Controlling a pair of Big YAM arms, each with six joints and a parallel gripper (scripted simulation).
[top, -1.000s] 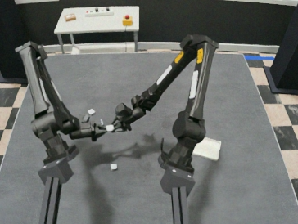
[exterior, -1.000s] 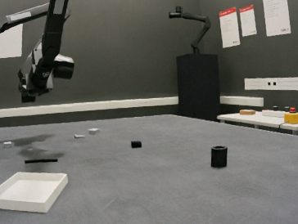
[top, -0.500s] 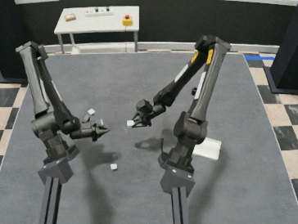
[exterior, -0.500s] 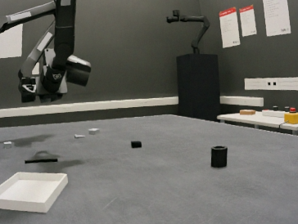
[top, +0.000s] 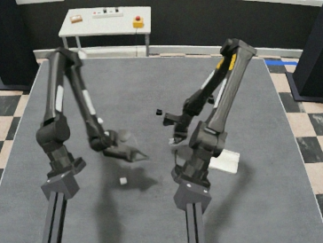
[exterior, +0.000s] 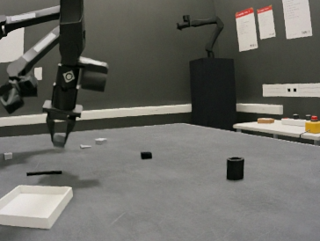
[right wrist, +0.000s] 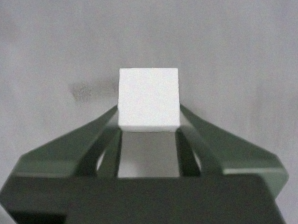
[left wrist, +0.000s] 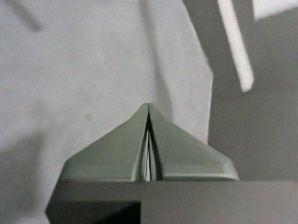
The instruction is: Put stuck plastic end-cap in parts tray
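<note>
My right hand is 250 mm to the left of the white parts tray, 80 mm above it and 60 mm past it. Also, from my right hand: screw 380 mm to the left, 80 mm below, 80 mm ahead.
</note>
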